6 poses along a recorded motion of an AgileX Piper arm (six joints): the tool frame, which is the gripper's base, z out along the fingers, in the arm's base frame.
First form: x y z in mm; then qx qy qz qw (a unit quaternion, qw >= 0).
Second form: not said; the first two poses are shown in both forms.
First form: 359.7 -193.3 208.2 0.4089 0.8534 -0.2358 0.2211
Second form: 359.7 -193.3 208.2 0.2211 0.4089 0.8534 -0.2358
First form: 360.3 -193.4 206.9 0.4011 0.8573 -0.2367 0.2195
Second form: 360.3 -193.4 206.9 0.2195 0.4011 0.8573 -0.2367
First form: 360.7 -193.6 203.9 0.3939 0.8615 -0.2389 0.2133
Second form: 360.7 -193.6 203.9 0.2133 0.3939 0.8615 -0.2389
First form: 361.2 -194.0 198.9 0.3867 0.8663 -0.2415 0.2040
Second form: 361.2 -194.0 198.9 0.2040 0.3867 0.8663 -0.2415
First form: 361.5 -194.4 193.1 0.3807 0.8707 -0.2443 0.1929
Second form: 361.5 -194.4 193.1 0.1929 0.3807 0.8707 -0.2443
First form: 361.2 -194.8 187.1 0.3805 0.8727 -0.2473 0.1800
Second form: 361.2 -194.8 187.1 0.1800 0.3805 0.8727 -0.2473
